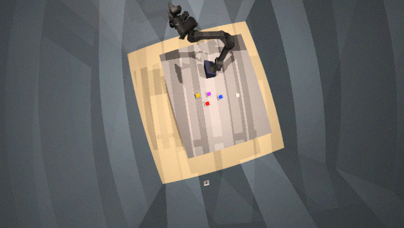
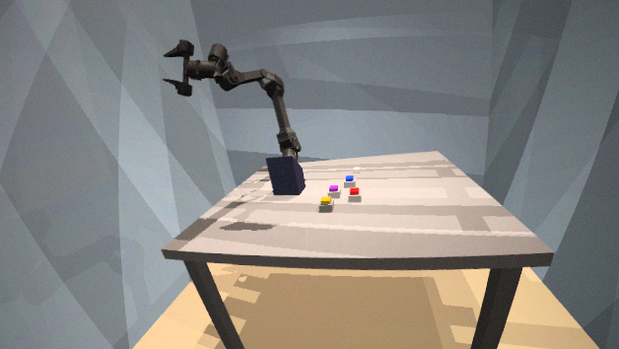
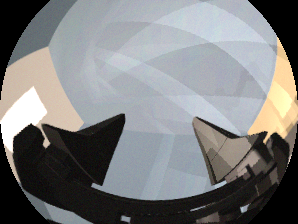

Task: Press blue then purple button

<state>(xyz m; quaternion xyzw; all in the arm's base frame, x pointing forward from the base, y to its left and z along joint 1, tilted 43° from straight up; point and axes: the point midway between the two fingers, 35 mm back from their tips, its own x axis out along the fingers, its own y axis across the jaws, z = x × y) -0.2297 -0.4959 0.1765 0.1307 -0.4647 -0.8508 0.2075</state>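
Right now my gripper tip is 54 cm short of the blue button, 31 cm to the right of it and 56 cm above it. The rest, counted from my gripper tip: red button (59 cm ahead, 18 cm to the left, 56 cm below); then purple button (50 cm ahead, 21 cm to the left, 56 cm below); then yellow button (50 cm ahead, 10 cm to the left, 56 cm below).
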